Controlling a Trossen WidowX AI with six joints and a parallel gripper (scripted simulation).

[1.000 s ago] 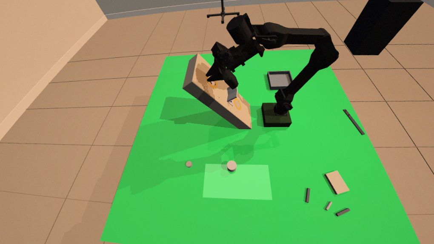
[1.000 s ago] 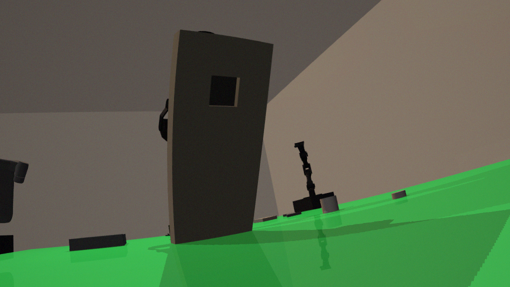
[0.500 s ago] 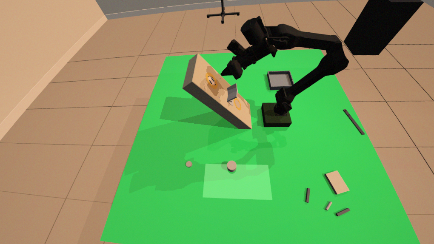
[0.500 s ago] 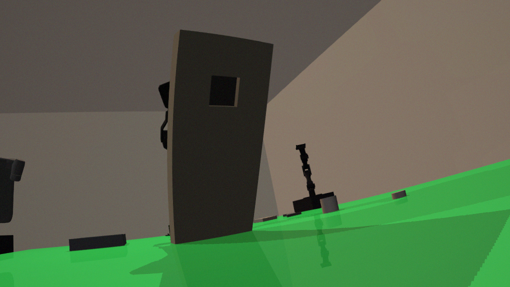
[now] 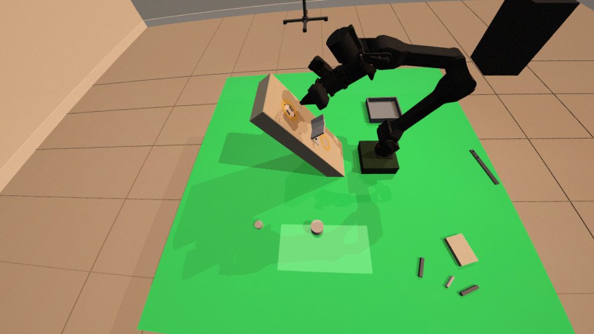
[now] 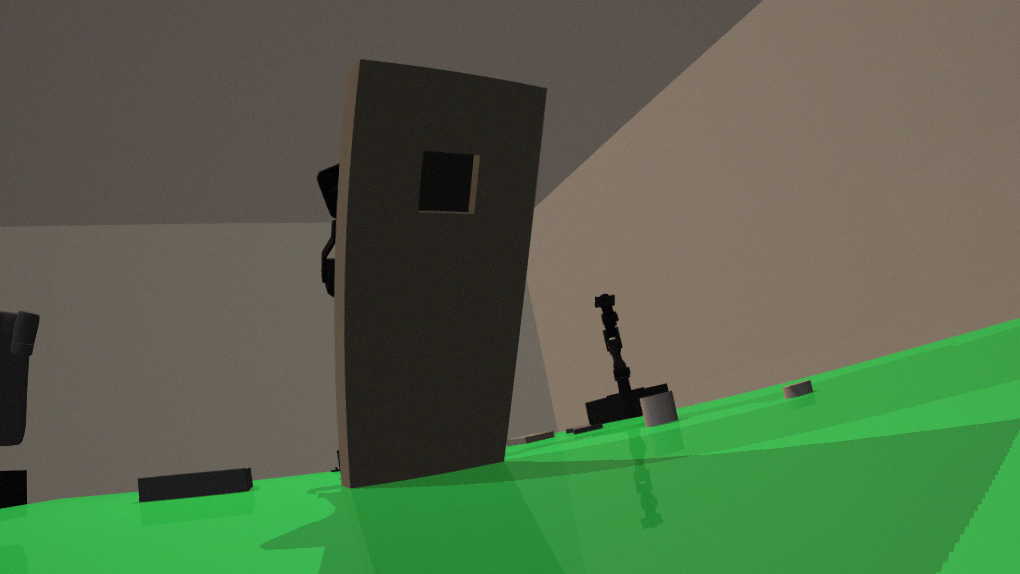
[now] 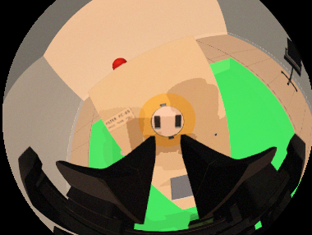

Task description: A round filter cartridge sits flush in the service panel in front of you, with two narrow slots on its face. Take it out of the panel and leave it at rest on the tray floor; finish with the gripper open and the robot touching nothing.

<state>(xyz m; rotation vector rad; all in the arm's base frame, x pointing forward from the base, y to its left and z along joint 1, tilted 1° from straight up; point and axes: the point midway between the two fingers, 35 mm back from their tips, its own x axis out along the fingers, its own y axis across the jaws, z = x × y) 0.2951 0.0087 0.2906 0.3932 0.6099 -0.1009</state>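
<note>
Now: the round filter cartridge 50 mm ahead of my gripper tip and 40 mm below it. Round my gripper tip: grey tray 370 mm behind, 290 mm to the right, 310 mm below; then grey flap 50 mm behind, 130 mm below.
</note>
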